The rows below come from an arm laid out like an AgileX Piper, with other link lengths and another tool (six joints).
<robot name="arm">
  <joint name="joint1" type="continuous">
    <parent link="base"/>
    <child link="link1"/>
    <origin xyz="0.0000 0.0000 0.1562" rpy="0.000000 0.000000 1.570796"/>
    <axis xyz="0 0 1"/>
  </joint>
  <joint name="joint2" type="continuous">
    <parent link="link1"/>
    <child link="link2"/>
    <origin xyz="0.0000 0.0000 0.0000" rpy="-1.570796 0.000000 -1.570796"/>
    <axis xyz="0 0 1"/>
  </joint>
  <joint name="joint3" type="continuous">
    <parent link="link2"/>
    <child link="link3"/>
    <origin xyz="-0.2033 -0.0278 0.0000" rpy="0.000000 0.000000 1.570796"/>
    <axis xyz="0 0 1"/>
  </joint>
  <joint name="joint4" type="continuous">
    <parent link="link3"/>
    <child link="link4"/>
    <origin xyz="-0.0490 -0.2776 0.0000" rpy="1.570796 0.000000 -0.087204"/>
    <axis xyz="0 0 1"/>
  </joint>
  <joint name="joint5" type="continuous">
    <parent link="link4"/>
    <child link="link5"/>
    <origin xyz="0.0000 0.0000 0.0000" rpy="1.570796 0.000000 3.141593"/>
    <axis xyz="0 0 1"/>
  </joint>
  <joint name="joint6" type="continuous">
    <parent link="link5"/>
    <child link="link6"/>
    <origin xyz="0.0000 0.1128 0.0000" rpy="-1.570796 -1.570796 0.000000"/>
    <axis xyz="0 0 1"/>
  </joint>
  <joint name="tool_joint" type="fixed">
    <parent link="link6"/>
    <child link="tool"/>
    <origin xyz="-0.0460 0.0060 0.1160" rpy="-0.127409 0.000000 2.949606"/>
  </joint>
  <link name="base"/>
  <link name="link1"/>
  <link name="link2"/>
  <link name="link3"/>
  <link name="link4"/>
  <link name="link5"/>
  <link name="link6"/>
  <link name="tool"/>
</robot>
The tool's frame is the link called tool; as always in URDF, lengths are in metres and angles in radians. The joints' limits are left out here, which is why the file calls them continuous.
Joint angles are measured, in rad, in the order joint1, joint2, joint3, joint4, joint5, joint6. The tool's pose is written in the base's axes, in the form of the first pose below.
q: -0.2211 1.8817 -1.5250 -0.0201 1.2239 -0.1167
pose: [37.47 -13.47 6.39 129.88 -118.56 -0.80]
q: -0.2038 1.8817 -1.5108 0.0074 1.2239 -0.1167
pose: [37.39 -12.16 5.84 131.16 -118.45 -3.04]
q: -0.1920 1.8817 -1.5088 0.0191 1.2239 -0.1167
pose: [37.51 -11.46 5.73 132.04 -118.18 -3.69]
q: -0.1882 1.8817 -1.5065 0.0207 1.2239 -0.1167
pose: [37.49 -11.27 5.65 132.24 -117.95 -3.92]
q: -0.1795 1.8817 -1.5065 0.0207 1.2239 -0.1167
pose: [37.59 -10.95 5.65 132.75 -117.37 -3.90]
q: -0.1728 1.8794 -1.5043 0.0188 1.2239 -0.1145
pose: [37.61 -10.73 5.68 132.97 -116.98 -3.81]
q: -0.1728 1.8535 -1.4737 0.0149 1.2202 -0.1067
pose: [37.04 -10.72 5.79 132.44 -117.31 -3.75]
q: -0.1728 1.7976 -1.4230 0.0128 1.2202 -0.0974
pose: [36.09 -10.61 6.38 131.99 -117.96 -3.32]
